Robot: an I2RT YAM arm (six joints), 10 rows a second.
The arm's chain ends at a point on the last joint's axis. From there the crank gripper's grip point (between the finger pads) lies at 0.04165 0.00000 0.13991 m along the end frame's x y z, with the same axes.
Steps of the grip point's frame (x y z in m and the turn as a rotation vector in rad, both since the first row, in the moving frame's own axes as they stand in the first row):
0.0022, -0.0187, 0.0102, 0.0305, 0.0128, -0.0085
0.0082, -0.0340, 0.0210, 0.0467, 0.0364, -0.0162
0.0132, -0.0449, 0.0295, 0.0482, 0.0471, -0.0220
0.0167, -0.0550, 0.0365, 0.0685, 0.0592, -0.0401
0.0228, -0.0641, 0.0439, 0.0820, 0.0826, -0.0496
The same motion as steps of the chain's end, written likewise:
0.0004, -0.0141, 0.0108, 0.0305, 0.0128, -0.0085
0.0032, -0.0268, 0.0228, 0.0467, 0.0364, -0.0162
0.0067, -0.0372, 0.0318, 0.0482, 0.0471, -0.0220
0.0087, -0.0437, 0.0396, 0.0685, 0.0592, -0.0401
0.0118, -0.0505, 0.0484, 0.0820, 0.0826, -0.0496

